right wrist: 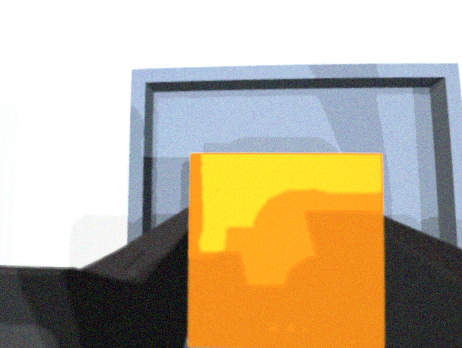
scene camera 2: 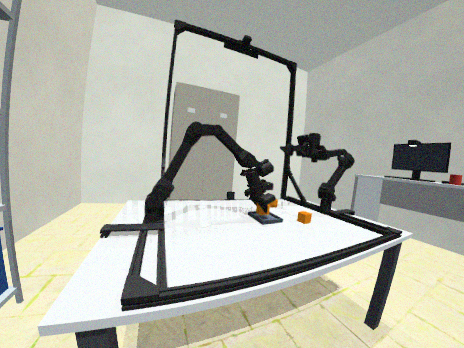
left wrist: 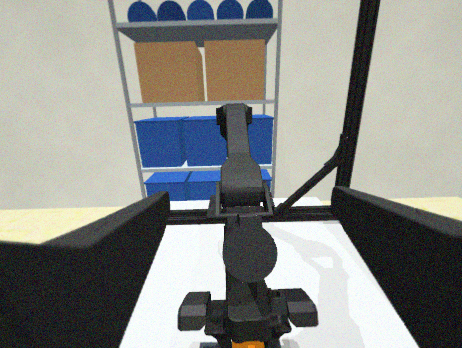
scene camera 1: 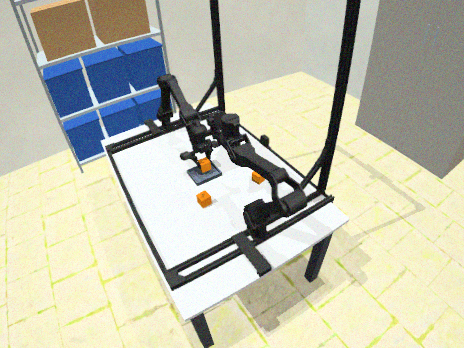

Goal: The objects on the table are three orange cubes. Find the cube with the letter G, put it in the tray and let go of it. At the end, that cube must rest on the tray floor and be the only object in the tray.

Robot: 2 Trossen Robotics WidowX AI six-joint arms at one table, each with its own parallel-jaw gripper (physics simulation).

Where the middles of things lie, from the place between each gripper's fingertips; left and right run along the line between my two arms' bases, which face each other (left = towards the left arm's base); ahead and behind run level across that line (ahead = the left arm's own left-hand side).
I see the grey-blue tray [right wrist: 144, 81] 30 mm below my right hand and 10 mm ahead of it. The rest, counted from my right hand: tray floor [right wrist: 396, 122]: 30 mm below, 10 mm ahead.
Now: the grey-blue tray 34 cm below my left hand and 8 cm to the right of it. Also, from my left hand: tray floor 34 cm below, 8 cm to the right.
